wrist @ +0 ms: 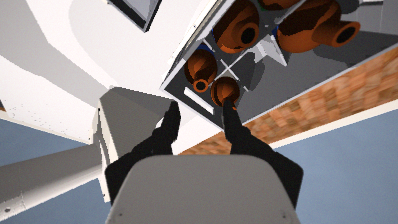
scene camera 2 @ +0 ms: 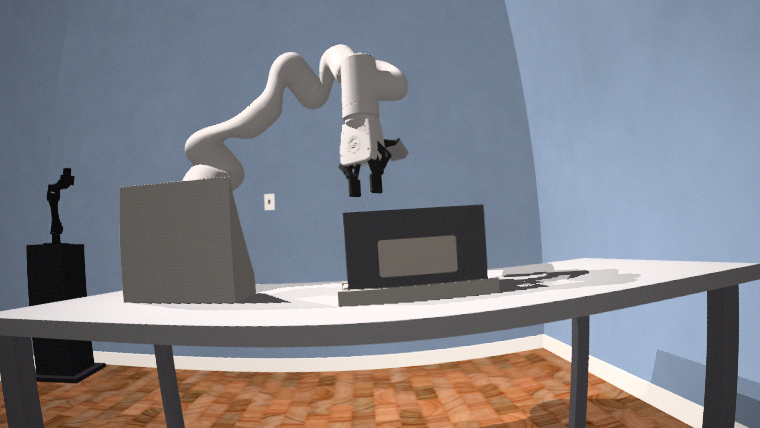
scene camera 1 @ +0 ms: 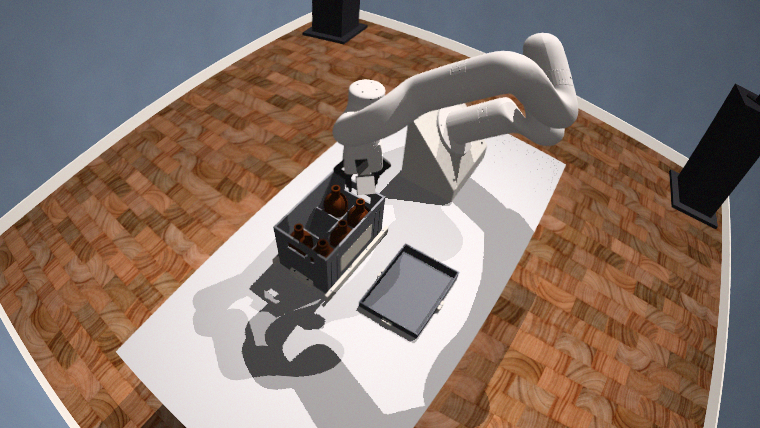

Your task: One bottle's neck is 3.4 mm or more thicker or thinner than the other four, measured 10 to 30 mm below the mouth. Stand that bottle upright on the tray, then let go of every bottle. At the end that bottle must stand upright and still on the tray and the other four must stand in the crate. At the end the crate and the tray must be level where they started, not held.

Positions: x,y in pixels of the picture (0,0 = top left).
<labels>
dark grey crate: wrist; scene camera 2 389,248; scene camera 1
same spot on dark grey crate: (wrist: 272,77) = (scene camera 1: 304,217)
</labels>
